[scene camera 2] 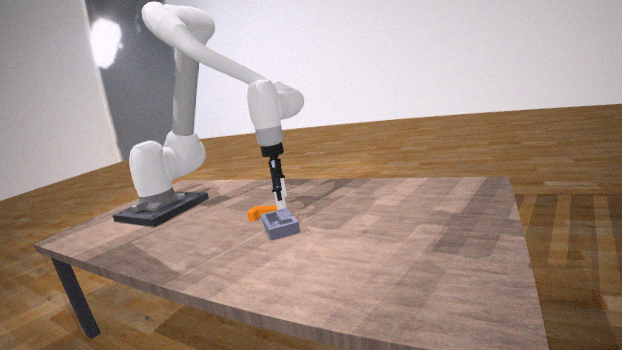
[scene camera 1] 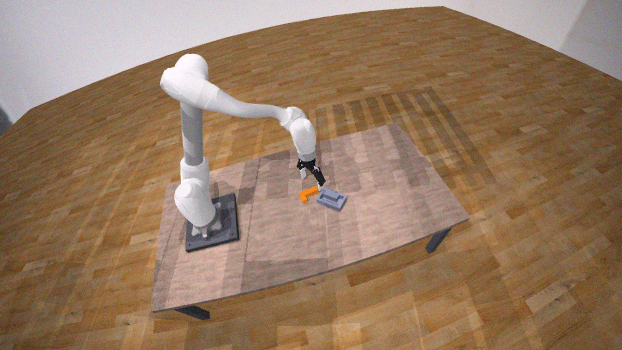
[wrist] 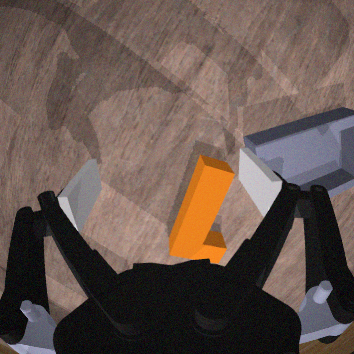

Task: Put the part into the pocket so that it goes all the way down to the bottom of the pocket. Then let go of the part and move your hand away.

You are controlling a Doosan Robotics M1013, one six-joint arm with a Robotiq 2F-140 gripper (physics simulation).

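Frame: origin at the arm's base, x ahead, y left, z up, level; metres.
Where they show: gripper, fingertip midpoint: (scene camera 2: pixel 282 202) (scene camera 1: pixel 312 182) (wrist: pixel 168 168); arm's base at its link origin: (scene camera 2: pixel 159 202) (scene camera 1: pixel 207 219).
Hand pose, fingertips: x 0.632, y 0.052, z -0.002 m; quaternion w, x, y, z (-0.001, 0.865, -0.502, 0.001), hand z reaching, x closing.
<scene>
Things, the pixels of their top centre, and the offset from my fingertips. Level surfaces: height alone.
- orange L-shaped part at its top centre: (wrist: pixel 212 221) (scene camera 2: pixel 264 209) (scene camera 1: pixel 309 193) 0.033 m back, 0.065 m right, 0.001 m up
- blue-grey block at its top centre: (wrist: pixel 320 167) (scene camera 2: pixel 278 217) (scene camera 1: pixel 331 197) 0.071 m ahead, 0.139 m right, 0.007 m up
- wooden table at its surface level: 0.029 m down
The orange L-shaped part (scene camera 1: pixel 311 191) (scene camera 2: pixel 257 213) (wrist: pixel 201 207) lies flat on the table, outside the pocket. The blue-grey block (scene camera 1: pixel 330 205) (scene camera 2: pixel 285 231) (wrist: pixel 300 128) with the recessed pocket stands close beside it, at the right in the wrist view and partly cut off there. My gripper (scene camera 1: pixel 311 180) (scene camera 2: pixel 282 195) (wrist: pixel 168 168) is open and empty, low above the table. In the wrist view the part shows between the spread fingers, nearer the right finger. That right fingertip overlaps the block's near corner in the view; whether they touch cannot be told.
The wooden table (scene camera 1: pixel 390 200) (scene camera 2: pixel 380 280) carries the part and the block. The arm's dark base plate (scene camera 1: pixel 227 220) (scene camera 2: pixel 135 220) is fixed at the table's left side in scene camera 1. The block is the nearest obstacle to the fingers.
</scene>
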